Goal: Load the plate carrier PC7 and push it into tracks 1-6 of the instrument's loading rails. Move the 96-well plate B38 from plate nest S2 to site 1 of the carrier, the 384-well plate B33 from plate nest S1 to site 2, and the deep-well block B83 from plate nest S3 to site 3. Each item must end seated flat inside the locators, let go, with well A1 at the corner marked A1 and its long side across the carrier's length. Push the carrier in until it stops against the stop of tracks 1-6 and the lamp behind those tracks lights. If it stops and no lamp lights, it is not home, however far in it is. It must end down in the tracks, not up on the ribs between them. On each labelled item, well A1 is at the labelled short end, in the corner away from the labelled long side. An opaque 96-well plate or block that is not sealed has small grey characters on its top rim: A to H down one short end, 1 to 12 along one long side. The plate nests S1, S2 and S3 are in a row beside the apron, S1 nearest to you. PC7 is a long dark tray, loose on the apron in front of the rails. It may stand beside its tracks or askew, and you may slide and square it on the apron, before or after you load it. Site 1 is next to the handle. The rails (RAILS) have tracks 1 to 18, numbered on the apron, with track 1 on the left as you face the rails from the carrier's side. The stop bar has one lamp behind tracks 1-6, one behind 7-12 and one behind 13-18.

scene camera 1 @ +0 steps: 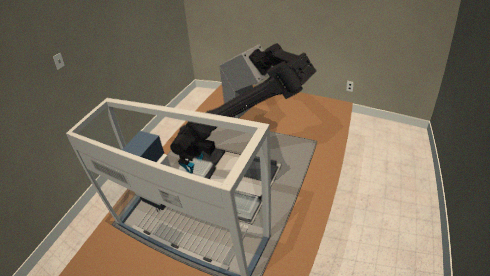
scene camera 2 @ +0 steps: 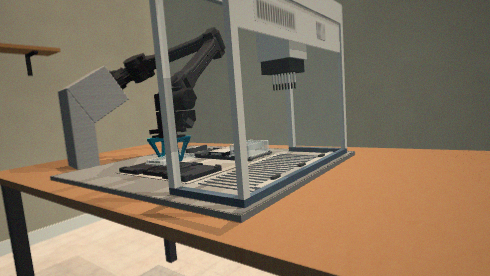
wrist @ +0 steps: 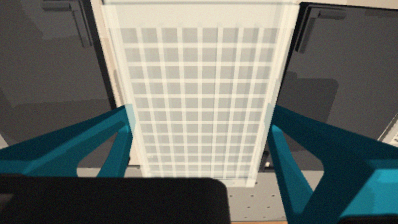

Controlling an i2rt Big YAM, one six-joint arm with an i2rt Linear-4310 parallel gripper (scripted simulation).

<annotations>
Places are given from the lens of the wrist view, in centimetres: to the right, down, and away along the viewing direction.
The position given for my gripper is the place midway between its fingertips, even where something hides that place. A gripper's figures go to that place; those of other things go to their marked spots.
my gripper [wrist: 199,111]: 0, 0, 13
white 96-well plate [wrist: 191,125]: 0, 1, 13
plate nest S3 [wrist: 339,79]: 10, -2, 14
The marked spots on the plate nest S3 and the white 96-well plate are 11 cm apart.
</annotations>
